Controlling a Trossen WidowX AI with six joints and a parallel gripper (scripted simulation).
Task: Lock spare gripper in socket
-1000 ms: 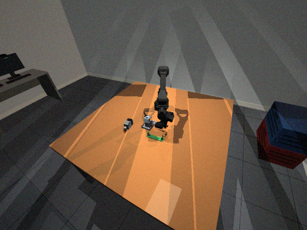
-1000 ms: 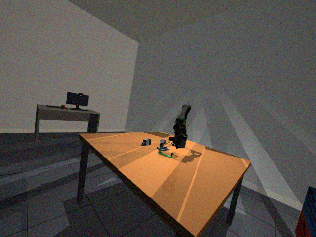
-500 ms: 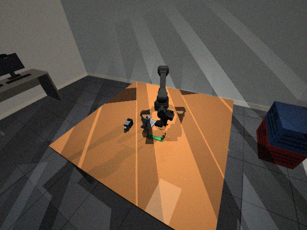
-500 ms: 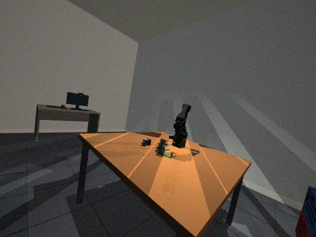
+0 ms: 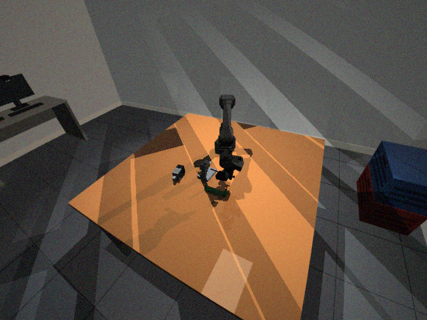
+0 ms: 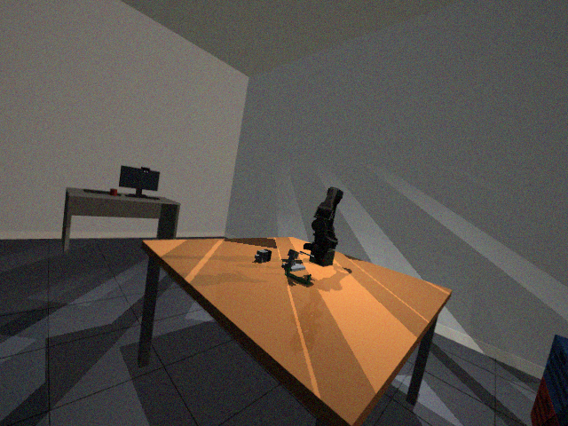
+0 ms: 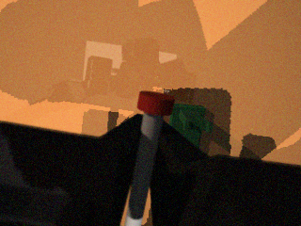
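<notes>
The green mount is 5 cm ahead of my gripper tip, 7 cm to the right of it and 7 cm below it. Round my gripper tip: spare gripper: 6 cm ahead, 35 cm to the right, 6 cm below.
</notes>
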